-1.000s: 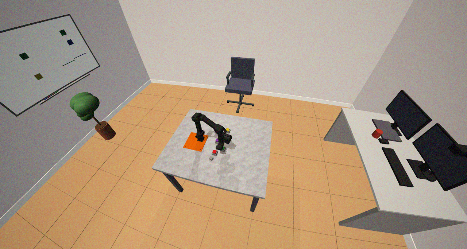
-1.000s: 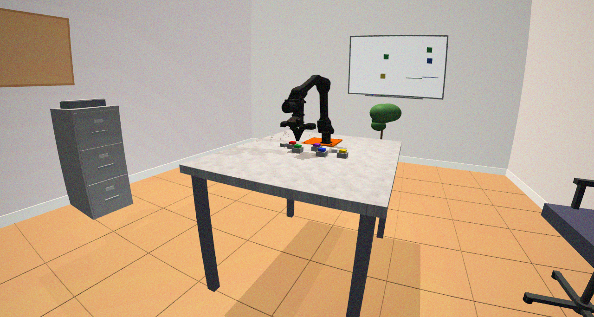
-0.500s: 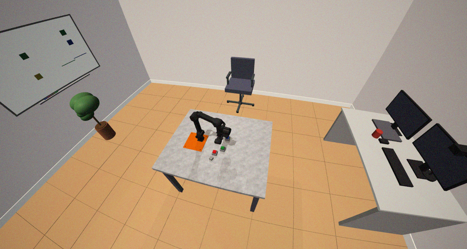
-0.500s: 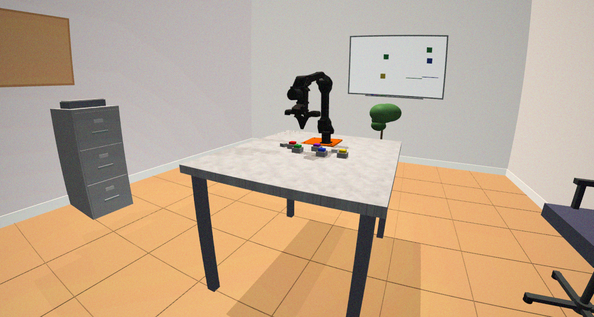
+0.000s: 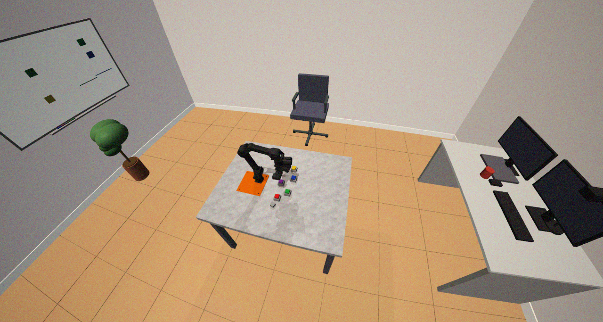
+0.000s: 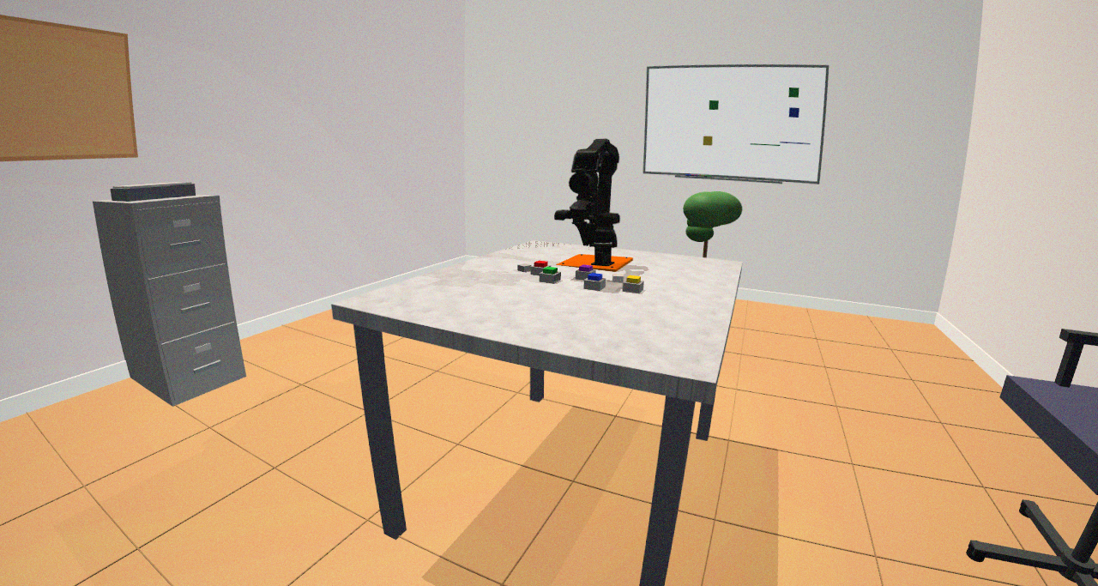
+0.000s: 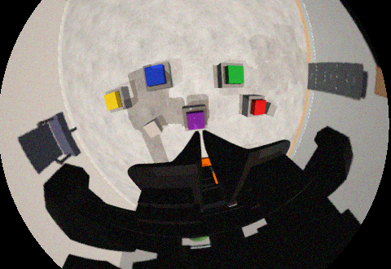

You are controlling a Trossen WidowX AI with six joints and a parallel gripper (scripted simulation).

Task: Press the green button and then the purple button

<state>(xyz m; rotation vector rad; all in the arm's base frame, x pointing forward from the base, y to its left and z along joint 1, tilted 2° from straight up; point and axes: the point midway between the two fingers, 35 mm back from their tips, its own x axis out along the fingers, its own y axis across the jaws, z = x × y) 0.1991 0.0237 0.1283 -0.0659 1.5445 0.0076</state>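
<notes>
The purple button lies 7 cm below my gripper tip and 1 cm behind it. Round my gripper tip: blue button (8 cm ahead, 7 cm to the left, 7 cm below); small pale block (10 cm to the left, 9 cm below, 3 cm behind); green button (8 cm to the right, 8 cm ahead, 7 cm below).
</notes>
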